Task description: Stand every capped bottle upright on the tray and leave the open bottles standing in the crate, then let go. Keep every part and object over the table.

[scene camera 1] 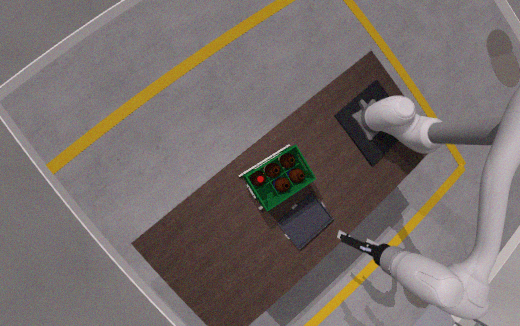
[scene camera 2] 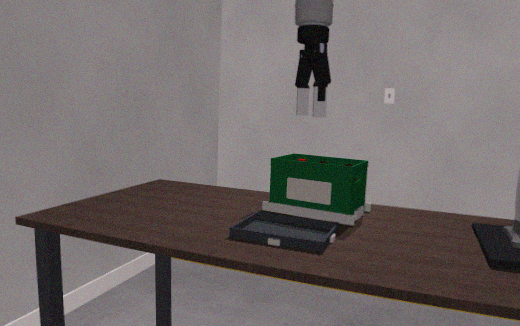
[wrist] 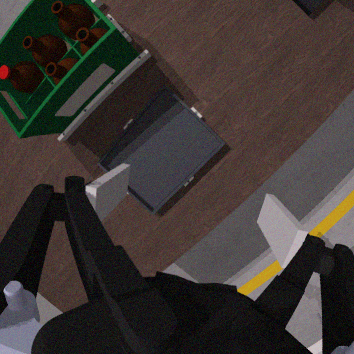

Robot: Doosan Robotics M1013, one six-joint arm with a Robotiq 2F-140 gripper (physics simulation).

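Places are measured from the arm's base along level axes (x left, y up, z ahead), in centimetres.
Pixels of known places: gripper, fingertip midpoint: [scene camera 1: 353, 238] [scene camera 2: 310, 116] [wrist: 195, 194]; arm's base, link origin: [scene camera 1: 370, 119].
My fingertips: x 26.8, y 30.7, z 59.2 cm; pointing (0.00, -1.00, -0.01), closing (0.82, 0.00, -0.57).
Observation:
Ahead of a thing's pixels: the offset from my fingertips to its top centre. "pt": to the spot under its first point. Level surfaces: height alone.
A green crate {dy -14.9, dx -35.3, dz +6.3 cm} [scene camera 1: 270, 208] [scene camera 2: 352, 185] [wrist: 122, 50] stands on the table. A bottle with a red cap {dy -16.2, dx -40.5, dz +14.4 cm} [scene camera 1: 260, 179] [scene camera 2: 302, 160] [wrist: 4, 72] stands in its end compartment. Several open brown bottles {dy -16.2, dx -39.3, dz +6.3 cm} [scene camera 1: 272, 170] [wrist: 47, 48] stand upright in other compartments; one corner compartment holds no bottle. A dark shallow tray {pt dy -32.0, dx -2.7, dz +7.4 cm} [scene camera 1: 307, 225] [scene camera 2: 287, 231] [wrist: 170, 150] lies flat beside the crate, with no bottle on it. My gripper [scene camera 1: 341, 235] [scene camera 2: 311, 107] [wrist: 195, 194] is open and empty, well above table height, on the tray's side away from the crate. In the overhead view one finger is mostly hidden.
Light grey strips [scene camera 1: 265, 160] [scene camera 2: 310, 212] [wrist: 104, 95] run along the crate's base. The arm's base stands on a black plate [scene camera 1: 355, 135] [scene camera 2: 485, 250] at one end of the brown table {dy -32.5 cm} [scene camera 1: 200, 250] [scene camera 2: 150, 215] [wrist: 250, 75]. The table's long edge passes near the tray.

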